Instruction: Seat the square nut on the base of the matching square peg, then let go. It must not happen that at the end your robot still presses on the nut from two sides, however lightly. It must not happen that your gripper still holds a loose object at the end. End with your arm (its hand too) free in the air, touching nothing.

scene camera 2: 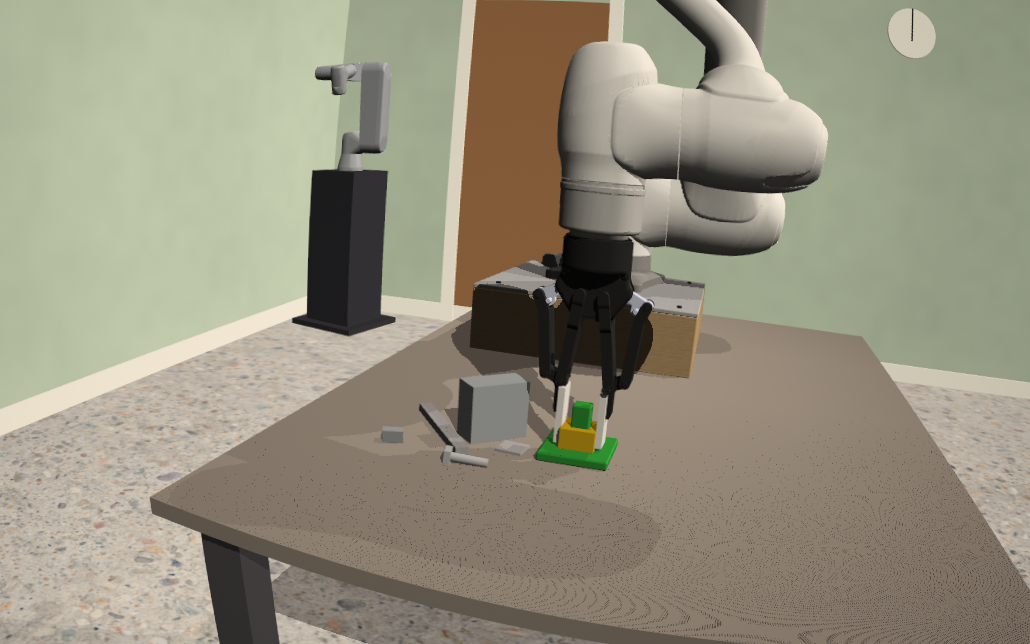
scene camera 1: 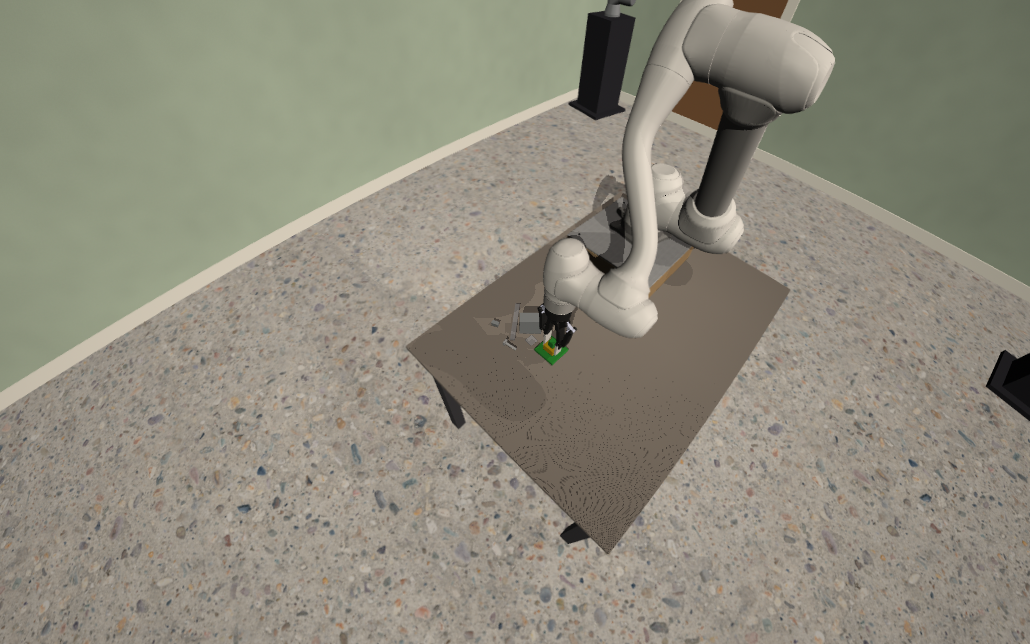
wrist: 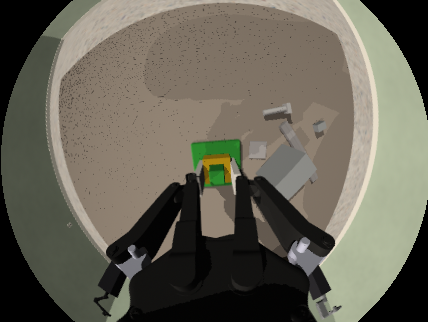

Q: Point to a grey block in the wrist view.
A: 288,169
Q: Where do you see a grey bar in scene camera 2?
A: At 450,437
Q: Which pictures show my gripper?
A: Scene camera 2, scene camera 1 and the wrist view: all of them.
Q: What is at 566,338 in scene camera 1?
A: My gripper.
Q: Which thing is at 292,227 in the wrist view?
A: My gripper.
